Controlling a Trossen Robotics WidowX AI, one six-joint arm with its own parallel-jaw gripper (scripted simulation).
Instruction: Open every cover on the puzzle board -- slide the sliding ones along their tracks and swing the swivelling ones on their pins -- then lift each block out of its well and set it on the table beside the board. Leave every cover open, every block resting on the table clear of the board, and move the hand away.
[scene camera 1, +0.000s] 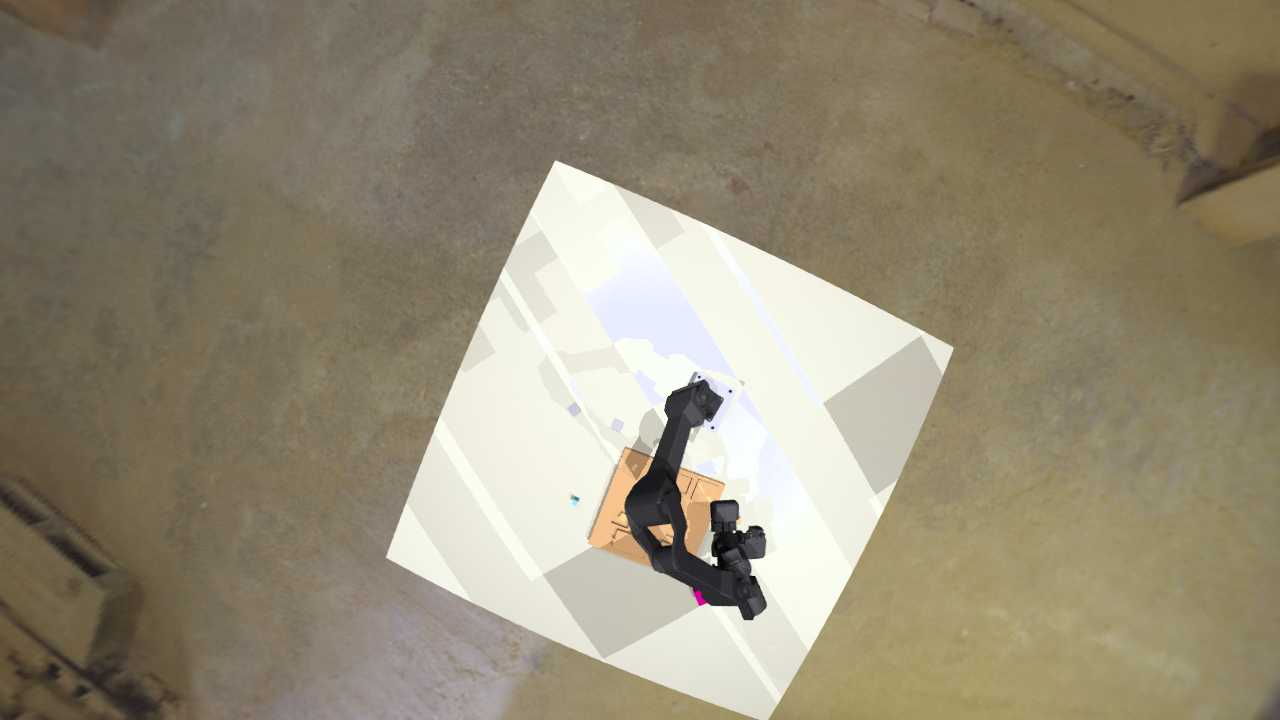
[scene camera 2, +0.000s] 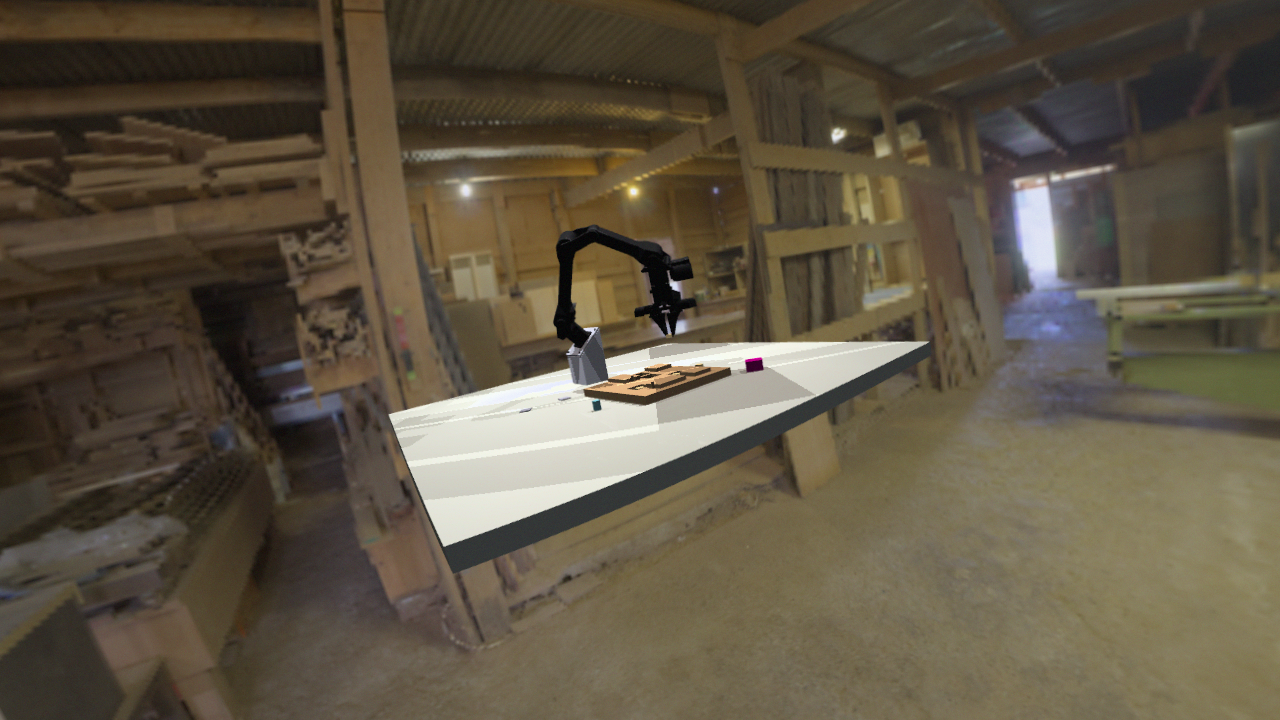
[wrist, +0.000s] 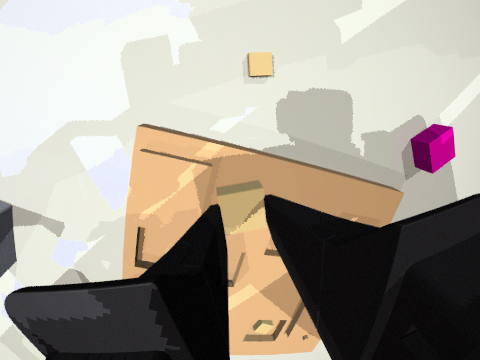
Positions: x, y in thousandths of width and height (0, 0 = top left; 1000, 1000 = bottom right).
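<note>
In scene camera 1, my gripper (scene camera 1: 561, 730), tan wooden puzzle board (scene camera 1: 495, 647). In scene camera 2, my gripper (scene camera 2: 524, 466), tan wooden puzzle board (scene camera 2: 487, 545). In the wrist view, my gripper (wrist: 505, 582) holds a tan block (wrist: 505, 571). Magenta block (wrist: 899, 415), tan wooden puzzle board (wrist: 703, 538) there too.
</note>
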